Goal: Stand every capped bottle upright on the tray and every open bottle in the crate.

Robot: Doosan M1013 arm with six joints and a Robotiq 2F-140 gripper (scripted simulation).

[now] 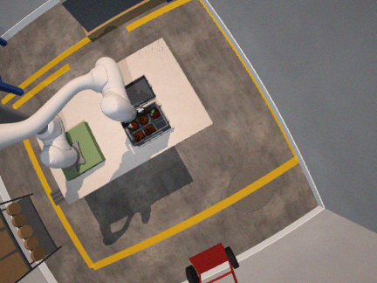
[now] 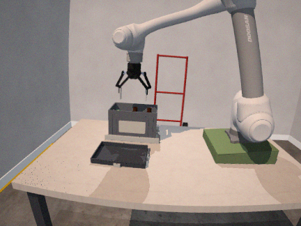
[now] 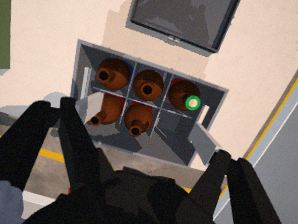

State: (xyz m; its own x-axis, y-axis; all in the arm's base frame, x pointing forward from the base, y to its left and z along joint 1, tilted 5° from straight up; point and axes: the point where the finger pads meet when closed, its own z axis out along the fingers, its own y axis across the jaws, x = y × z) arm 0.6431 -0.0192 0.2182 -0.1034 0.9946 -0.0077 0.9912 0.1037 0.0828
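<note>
Right now the bottle is 80 mm ahead of my hand, 40 mm to the left of it and 150 mm below it. From my hand the other things lie so: dark tray (10 mm behind, 260 mm to the left, 220 mm below); crate (10 mm behind, 20 mm to the right, 150 mm below).
</note>
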